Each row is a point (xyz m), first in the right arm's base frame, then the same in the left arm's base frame.
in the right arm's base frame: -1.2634 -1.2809 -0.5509
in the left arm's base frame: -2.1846 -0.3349 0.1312
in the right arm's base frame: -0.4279 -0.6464 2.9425
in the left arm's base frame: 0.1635 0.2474 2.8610
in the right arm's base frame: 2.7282 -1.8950 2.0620
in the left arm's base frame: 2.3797 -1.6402 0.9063
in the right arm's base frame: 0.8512 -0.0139 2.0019
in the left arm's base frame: 0.9993 0.5755 1.4069
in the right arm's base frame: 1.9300 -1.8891 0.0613
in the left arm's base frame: 0.8123 -1.5480 -0.5684
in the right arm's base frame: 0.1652 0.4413 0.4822
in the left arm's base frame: -0.1873 1.1028 0.2662
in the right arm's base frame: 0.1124 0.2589 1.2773
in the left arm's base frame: 0.0773 0.9641 1.0271
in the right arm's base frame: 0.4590 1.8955 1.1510
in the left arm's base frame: 0.6017 2.4922 0.5749
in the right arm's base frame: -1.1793 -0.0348 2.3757
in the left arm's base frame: -0.6458 0.9760 2.5886
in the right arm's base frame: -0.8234 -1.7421 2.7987
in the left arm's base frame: -0.4308 -0.7513 3.0255
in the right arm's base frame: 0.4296 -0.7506 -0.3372
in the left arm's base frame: -0.5022 -0.1473 -0.4410
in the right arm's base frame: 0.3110 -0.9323 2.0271
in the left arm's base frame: 0.3786 -0.2143 1.7628
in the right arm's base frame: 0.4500 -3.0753 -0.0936
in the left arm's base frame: -0.7644 -2.4183 0.0466
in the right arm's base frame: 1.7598 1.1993 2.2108
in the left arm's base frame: 2.0965 1.5888 1.0744
